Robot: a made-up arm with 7 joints.
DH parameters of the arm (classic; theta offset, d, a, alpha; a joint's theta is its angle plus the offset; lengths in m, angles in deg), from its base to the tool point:
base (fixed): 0 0 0 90
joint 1: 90 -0.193 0 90
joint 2: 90 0 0 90
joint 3: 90 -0.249 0 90
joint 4: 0 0 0 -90
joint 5: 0 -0.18 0 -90
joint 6: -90 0 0 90
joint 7: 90 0 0 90
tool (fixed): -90 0 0 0
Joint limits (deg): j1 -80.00..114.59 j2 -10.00..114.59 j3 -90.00..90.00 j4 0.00..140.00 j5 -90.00..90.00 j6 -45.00..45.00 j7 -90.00..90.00
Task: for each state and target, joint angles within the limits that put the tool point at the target. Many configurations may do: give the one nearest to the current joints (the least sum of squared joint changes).
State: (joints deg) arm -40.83 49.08 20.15 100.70 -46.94 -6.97 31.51
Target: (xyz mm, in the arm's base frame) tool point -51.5 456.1 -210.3
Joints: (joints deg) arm -59.66 44.99 27.10 75.99 -46.94 -6.97 31.51
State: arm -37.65 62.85 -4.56 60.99 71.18 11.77 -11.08
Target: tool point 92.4 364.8 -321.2
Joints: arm -10.57 35.50 -12.67 58.51 71.18 11.77 -11.08
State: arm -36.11 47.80 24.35 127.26 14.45 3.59 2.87
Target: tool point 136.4 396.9 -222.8
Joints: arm -10.01 38.31 12.60 80.10 14.45 3.59 2.87
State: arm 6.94 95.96 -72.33 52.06 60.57 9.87 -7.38
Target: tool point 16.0 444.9 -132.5
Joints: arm -1.47 100.82 -83.74 98.43 60.57 9.87 -7.38
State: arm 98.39 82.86 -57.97 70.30 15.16 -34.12 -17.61
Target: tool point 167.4 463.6 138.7
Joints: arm 102.71 79.51 -55.13 73.08 15.16 -34.12 -17.61
